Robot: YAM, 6 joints.
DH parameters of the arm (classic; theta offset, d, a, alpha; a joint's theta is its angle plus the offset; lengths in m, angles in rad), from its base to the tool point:
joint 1: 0 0.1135 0.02 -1.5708
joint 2: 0 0 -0.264 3.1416
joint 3: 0.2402 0 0.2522 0
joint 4: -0.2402 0 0.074 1.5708
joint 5: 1.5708 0 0 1.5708
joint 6: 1.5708 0.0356 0 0
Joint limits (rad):
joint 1: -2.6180..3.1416
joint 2: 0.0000..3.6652
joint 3: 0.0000..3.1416
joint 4: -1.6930..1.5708
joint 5: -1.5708..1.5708
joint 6: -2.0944..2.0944
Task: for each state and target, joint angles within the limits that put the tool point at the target. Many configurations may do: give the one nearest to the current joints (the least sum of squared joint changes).
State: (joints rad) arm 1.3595 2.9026 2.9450 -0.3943 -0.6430 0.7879
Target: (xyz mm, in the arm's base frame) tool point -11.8 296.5 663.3
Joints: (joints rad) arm 1.5507 2.1168 3.1416 -0.1005 -0.5221 0.7879
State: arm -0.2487 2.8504 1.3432 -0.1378 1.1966 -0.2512
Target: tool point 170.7 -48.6 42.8
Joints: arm -0.0822 2.0327 0.5569 -0.6889 1.3123 -0.2512
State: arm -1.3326 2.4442 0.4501 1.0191 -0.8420 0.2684
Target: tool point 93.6 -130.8 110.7
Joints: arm -1.1676 1.5291 0.0000 1.2264 -1.3558 0.2684
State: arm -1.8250 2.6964 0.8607 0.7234 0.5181 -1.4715
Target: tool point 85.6 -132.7 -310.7
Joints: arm -0.9355 3.4857 1.2232 0.6836 0.2800 -1.4715
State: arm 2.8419 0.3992 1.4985 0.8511 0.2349 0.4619
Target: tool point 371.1 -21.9 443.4
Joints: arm 3.0577 0.0440 1.5553 0.9258 0.2635 0.4619
